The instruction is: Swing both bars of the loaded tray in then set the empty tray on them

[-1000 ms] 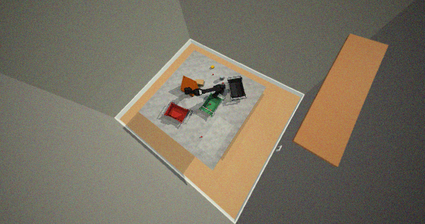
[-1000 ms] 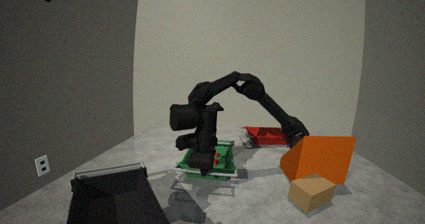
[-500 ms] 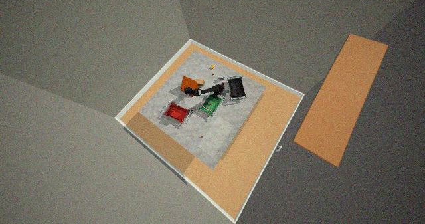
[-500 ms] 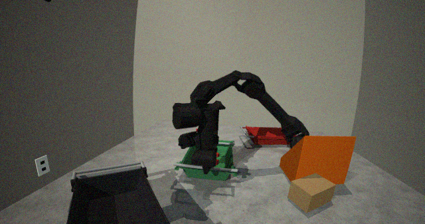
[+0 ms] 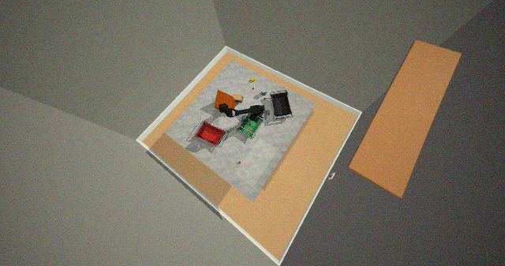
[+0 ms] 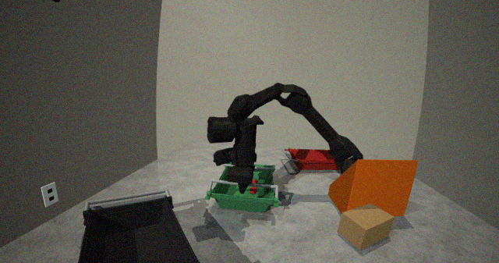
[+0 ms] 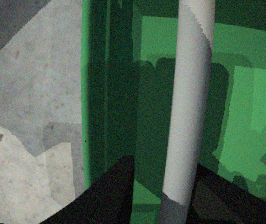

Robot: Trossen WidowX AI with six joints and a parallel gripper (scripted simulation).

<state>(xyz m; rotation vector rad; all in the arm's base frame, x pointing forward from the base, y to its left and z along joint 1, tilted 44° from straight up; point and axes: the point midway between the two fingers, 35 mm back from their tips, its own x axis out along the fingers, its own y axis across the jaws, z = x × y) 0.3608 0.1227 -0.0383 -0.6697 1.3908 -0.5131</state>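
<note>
My gripper tip is 31 cm past the red tray, 47 cm to the left of it and 2 cm above it. The rest, counted from my gripper tip: tan box (35 cm behind, 7 cm to the left, 3 cm below); then red cube (16 cm ahead, 52 cm to the right, 5 cm below); then yellow piece (36 cm behind, 41 cm to the left, 5 cm below).
</note>
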